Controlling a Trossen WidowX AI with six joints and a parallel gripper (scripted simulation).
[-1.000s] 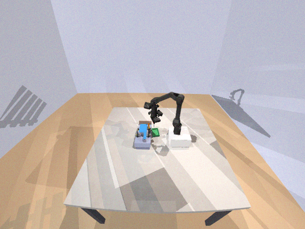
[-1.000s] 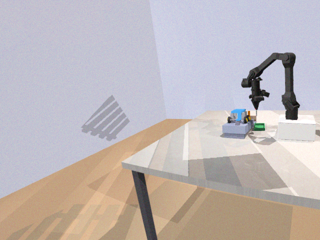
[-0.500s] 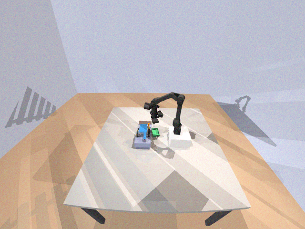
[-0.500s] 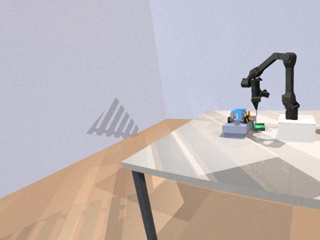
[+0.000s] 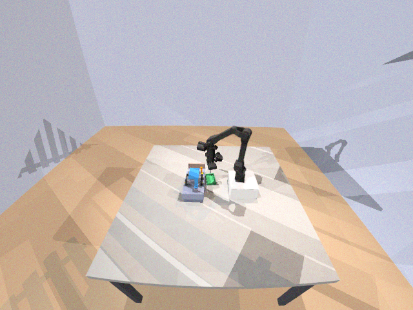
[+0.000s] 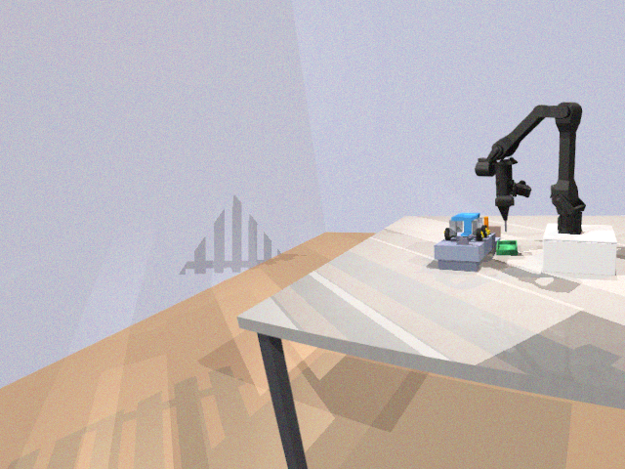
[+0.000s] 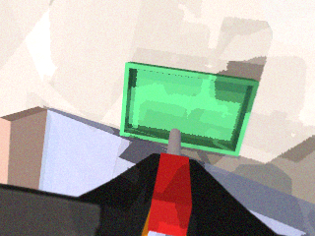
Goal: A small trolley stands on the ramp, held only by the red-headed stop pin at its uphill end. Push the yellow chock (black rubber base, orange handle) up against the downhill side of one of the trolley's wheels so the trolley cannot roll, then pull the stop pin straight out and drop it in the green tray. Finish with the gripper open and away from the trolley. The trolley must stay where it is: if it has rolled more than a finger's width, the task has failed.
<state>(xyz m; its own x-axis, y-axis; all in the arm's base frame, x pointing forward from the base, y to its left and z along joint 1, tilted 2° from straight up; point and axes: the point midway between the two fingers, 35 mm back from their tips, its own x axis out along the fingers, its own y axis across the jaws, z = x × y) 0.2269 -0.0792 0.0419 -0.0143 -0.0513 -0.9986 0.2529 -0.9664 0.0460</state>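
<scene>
My gripper tip is now 7 cm short of the yellow chock, 2 cm to the right of it and 3 cm above it. From my gripper tip the other things lie so: trolley (11 cm ahead, 11 cm to the left, 1 cm below); then red-headed stop pin (right at my gripper tip); then grey ramp block (11 cm ahead, 11 cm to the left, 7 cm below).
</scene>
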